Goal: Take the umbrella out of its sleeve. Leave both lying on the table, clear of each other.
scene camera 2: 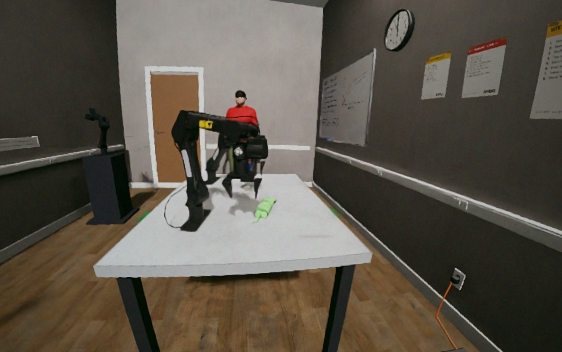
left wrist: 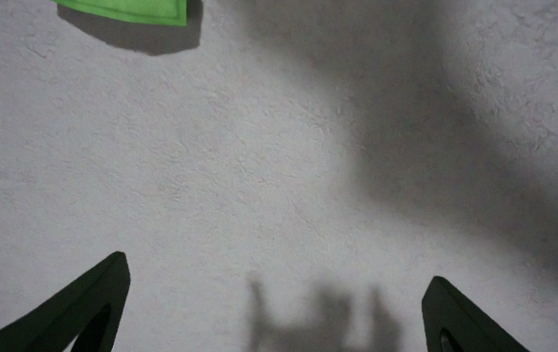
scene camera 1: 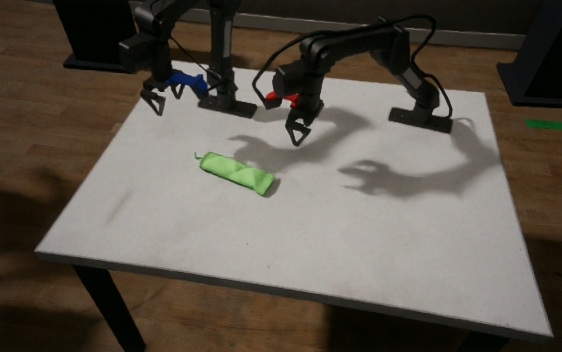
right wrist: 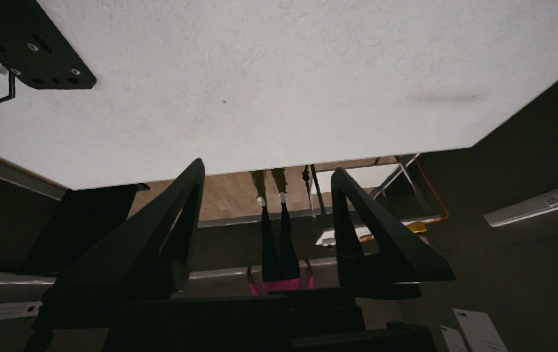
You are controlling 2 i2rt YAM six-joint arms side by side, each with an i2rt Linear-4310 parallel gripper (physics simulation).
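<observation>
A bright green fabric sleeve (scene camera 1: 235, 172) (scene camera 2: 265, 207) (left wrist: 135, 9) lies flat on the table, a thin green cord at one end. The umbrella does not show; whether it is inside is hidden. My left gripper (scene camera 1: 306, 131) (left wrist: 279, 276) is open and empty above the table, up and to the right of the sleeve in scene camera 1; in its wrist view the sleeve's end shows at the top left edge. My right gripper (scene camera 1: 170, 106) (scene camera 2: 243, 197) (right wrist: 272, 167) is open and empty, up and to the left of the sleeve in scene camera 1. The sleeve does not show in the right wrist view.
The white table (scene camera 1: 400, 260) (scene camera 2: 230, 250) holds the base of the right arm (scene camera 1: 227, 106) (scene camera 2: 196, 220) and the base of the left arm (scene camera 1: 420, 120) at its back in scene camera 1. A person in red (scene camera 2: 242, 114) stands beyond the table.
</observation>
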